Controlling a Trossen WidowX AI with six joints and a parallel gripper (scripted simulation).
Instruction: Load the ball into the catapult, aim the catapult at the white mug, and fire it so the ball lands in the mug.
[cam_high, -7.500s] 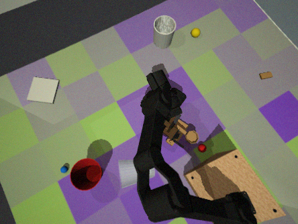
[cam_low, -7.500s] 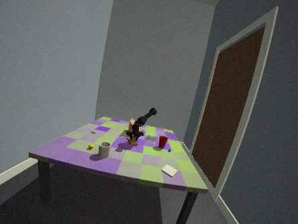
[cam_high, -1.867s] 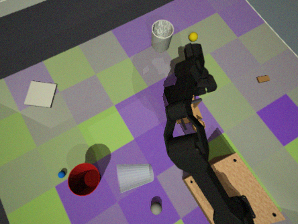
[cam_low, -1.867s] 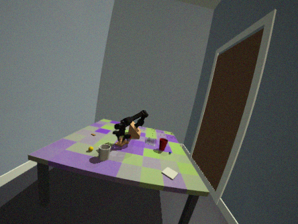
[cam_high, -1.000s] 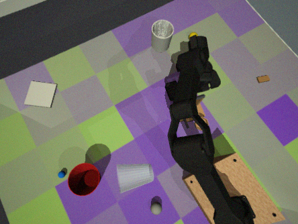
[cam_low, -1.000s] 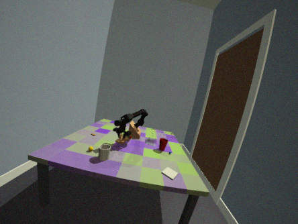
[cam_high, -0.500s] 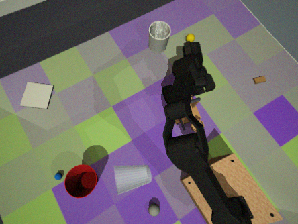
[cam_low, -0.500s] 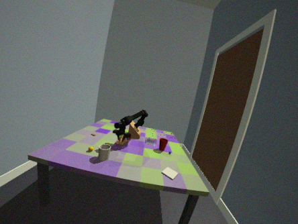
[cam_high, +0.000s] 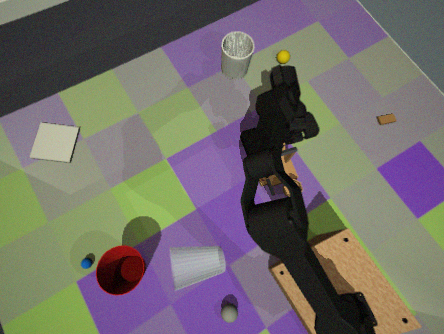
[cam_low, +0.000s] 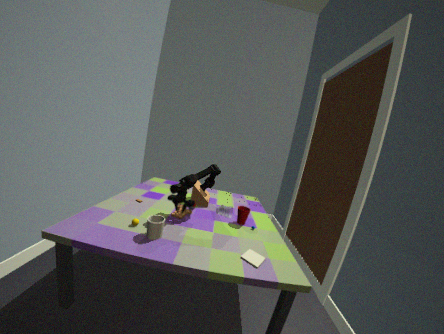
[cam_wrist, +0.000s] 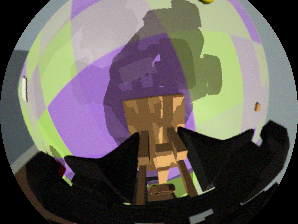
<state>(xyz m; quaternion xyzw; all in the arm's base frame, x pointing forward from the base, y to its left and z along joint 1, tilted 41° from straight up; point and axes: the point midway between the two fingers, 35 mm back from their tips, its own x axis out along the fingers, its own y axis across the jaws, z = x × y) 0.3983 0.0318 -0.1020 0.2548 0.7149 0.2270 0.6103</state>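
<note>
Now: gripper tip 22 cm past the red ball, 4 cm to the right of it and 2 cm above it. Round my gripper tip: yellow ball: 25 cm ahead, 17 cm to the right, 1 cm below; then white mug: 28 cm ahead, 2 cm to the right, 1 cm below; then wooden catapult: 7 cm behind, 3 cm to the left, 2 cm above.
</note>
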